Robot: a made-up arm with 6 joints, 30 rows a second.
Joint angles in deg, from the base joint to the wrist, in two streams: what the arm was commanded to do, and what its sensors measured. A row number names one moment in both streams.
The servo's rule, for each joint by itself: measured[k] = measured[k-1] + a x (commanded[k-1-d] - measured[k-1]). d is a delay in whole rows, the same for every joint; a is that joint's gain. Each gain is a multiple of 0.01, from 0.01 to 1. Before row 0 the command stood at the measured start. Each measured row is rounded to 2 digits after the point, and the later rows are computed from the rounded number. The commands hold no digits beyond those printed.
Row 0, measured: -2.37 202.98 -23.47 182.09 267.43 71.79
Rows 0 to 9, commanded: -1.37 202.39 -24.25 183.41 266.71 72.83; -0.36 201.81 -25.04 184.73 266.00 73.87; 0.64 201.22 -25.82 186.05 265.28 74.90; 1.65 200.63 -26.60 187.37 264.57 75.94; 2.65 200.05 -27.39 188.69 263.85 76.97; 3.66 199.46 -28.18 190.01 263.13 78.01; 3.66 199.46 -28.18 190.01 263.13 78.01; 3.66 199.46 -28.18 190.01 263.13 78.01; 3.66 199.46 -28.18 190.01 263.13 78.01; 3.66 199.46 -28.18 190.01 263.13 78.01
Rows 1 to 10, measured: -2.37 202.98 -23.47 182.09 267.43 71.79; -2.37 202.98 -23.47 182.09 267.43 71.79; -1.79 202.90 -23.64 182.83 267.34 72.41; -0.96 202.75 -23.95 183.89 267.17 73.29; -0.03 202.54 -24.36 185.10 266.92 74.26; 0.94 202.27 -24.85 186.37 266.61 75.27; 1.93 201.96 -25.41 187.67 266.25 76.29; 2.93 201.61 -26.02 188.98 265.84 77.32; 3.35 201.31 -26.50 189.56 265.49 77.73; 3.53 201.05 -26.87 189.81 265.18 77.90
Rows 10 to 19, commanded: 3.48 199.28 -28.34 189.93 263.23 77.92; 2.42 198.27 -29.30 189.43 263.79 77.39; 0.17 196.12 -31.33 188.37 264.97 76.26; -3.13 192.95 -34.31 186.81 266.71 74.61; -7.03 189.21 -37.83 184.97 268.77 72.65; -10.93 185.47 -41.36 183.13 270.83 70.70; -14.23 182.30 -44.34 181.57 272.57 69.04; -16.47 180.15 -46.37 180.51 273.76 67.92; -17.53 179.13 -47.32 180.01 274.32 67.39; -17.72 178.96 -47.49 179.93 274.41 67.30
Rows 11 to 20, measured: 3.61 200.83 -27.16 189.92 264.91 77.97; 3.64 200.64 -27.38 189.97 264.68 77.99; 3.55 200.45 -27.59 189.95 264.49 77.95; 2.89 200.14 -27.97 189.66 264.40 77.61; 1.31 199.58 -28.71 188.94 264.47 76.80; -1.27 198.65 -29.94 187.75 264.76 75.49; -4.61 197.33 -31.68 186.19 265.28 73.79; -8.28 195.67 -33.81 184.48 266.00 71.94; -11.73 193.80 -36.13 182.85 266.85 70.20; -14.48 191.89 -38.38 181.54 267.75 68.83
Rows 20 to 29, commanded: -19.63 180.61 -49.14 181.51 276.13 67.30; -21.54 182.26 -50.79 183.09 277.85 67.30; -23.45 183.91 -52.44 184.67 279.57 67.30; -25.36 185.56 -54.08 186.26 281.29 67.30; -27.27 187.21 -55.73 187.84 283.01 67.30; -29.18 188.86 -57.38 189.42 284.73 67.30; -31.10 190.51 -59.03 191.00 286.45 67.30; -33.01 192.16 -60.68 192.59 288.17 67.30; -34.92 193.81 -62.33 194.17 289.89 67.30; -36.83 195.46 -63.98 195.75 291.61 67.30
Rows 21 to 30, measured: -16.25 190.10 -40.35 180.68 268.60 67.97; -17.10 188.54 -41.92 180.26 269.36 67.57; -18.57 187.43 -43.51 180.96 270.24 67.41; -20.29 186.71 -45.11 182.15 271.23 67.34; -22.12 186.32 -46.72 183.56 272.31 67.32; -24.00 186.21 -48.34 185.07 273.48 67.31; -25.90 186.35 -49.97 186.62 274.72 67.30; -27.80 186.70 -51.60 188.19 276.02 67.30; -29.71 187.23 -53.23 189.76 277.38 67.30; -31.62 187.92 -54.87 191.34 278.78 67.30
